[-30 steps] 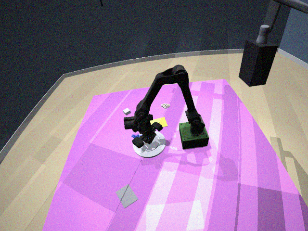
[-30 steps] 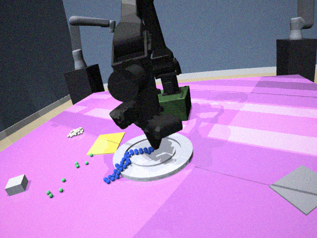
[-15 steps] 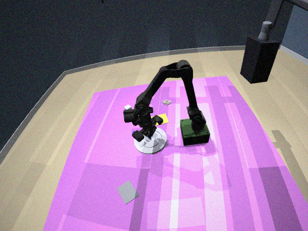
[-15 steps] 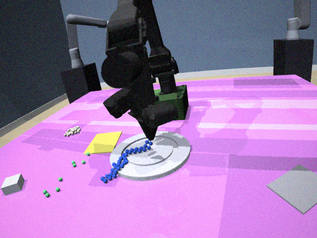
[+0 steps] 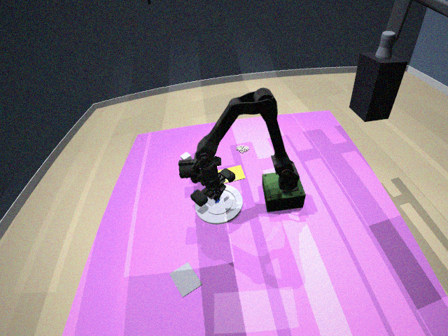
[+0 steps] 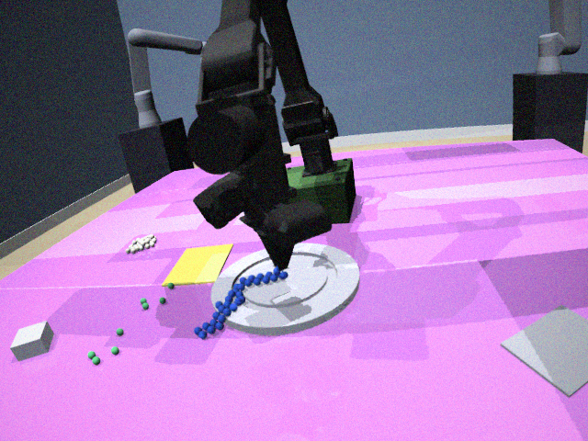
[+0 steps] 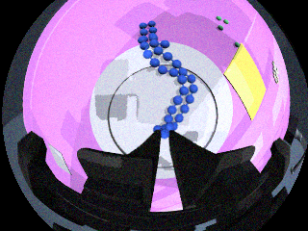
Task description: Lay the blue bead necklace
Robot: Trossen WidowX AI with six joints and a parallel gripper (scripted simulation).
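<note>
Right now the round white bead board is 20 mm below my gripper tip. Round my gripper tip: yellow sheet (160 mm to the right, 70 mm behind, 30 mm below); then grey tile (300 mm to the left, 140 mm ahead, 30 mm below); then cube (330 mm to the right, 140 mm ahead, 20 mm below).
</note>
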